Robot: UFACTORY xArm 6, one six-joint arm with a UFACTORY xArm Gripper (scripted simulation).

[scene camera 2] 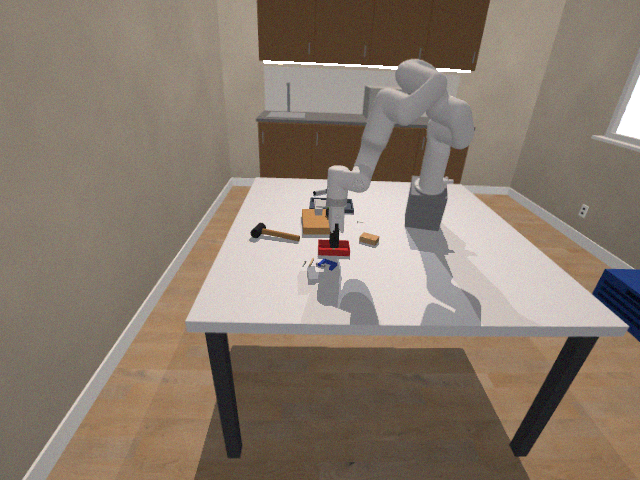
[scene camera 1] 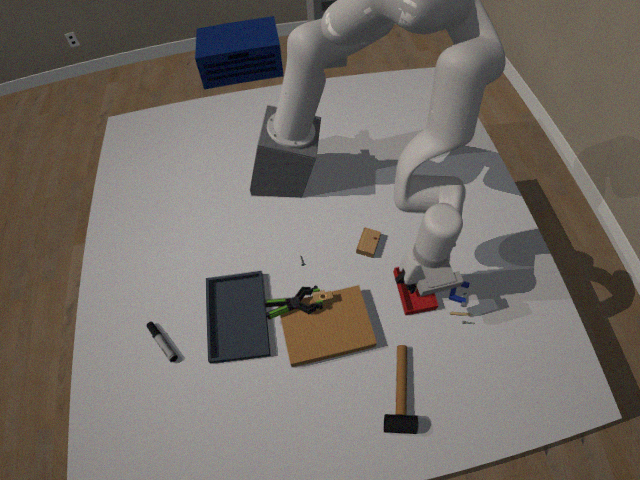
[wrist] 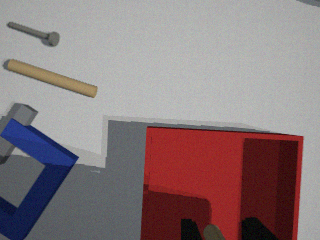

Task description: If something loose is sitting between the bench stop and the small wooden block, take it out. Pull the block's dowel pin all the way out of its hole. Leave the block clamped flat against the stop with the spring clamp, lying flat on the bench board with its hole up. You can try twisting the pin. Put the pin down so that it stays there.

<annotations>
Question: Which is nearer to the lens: the grey tray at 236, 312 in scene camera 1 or the hammer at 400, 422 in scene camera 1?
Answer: The hammer.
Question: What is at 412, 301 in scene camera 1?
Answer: A red box.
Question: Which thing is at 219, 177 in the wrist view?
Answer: A red box.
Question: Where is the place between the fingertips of my gripper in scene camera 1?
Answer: At 416, 287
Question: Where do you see a bench stop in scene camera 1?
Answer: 343, 326
</annotations>
